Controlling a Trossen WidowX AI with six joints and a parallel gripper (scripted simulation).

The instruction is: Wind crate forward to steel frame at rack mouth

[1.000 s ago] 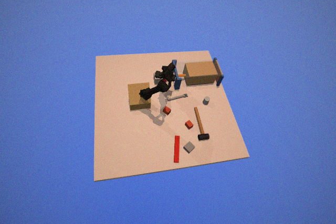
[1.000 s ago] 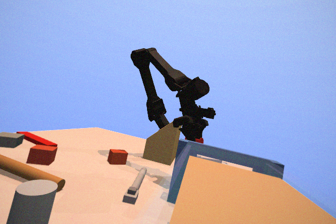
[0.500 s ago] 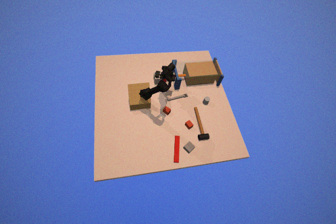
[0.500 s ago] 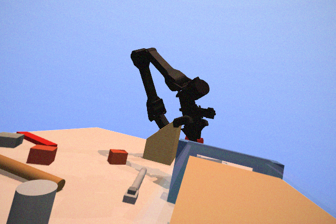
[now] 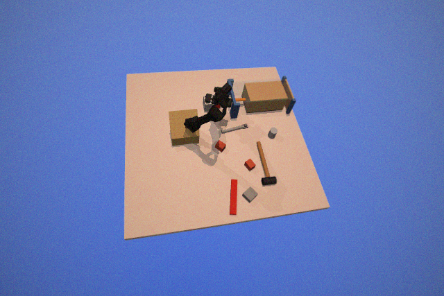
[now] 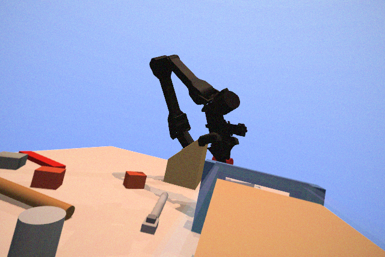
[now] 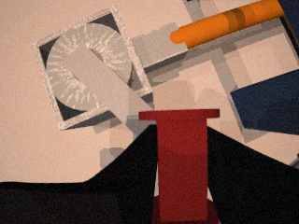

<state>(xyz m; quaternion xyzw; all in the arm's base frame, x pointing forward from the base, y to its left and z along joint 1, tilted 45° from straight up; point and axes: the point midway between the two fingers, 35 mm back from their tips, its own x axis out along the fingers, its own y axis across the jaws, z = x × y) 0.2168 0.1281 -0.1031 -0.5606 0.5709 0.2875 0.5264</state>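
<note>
My gripper tip is now 20 mm past the winch handle, 20 mm to the right of it and 30 mm above it. From my gripper tip the other things lie so: grey winch (60 mm behind, 70 mm to the left, 100 mm below); blue steel frame (110 mm ahead, 80 mm to the left, 30 mm below); red knob (10 mm behind, 20 mm to the right).
</note>
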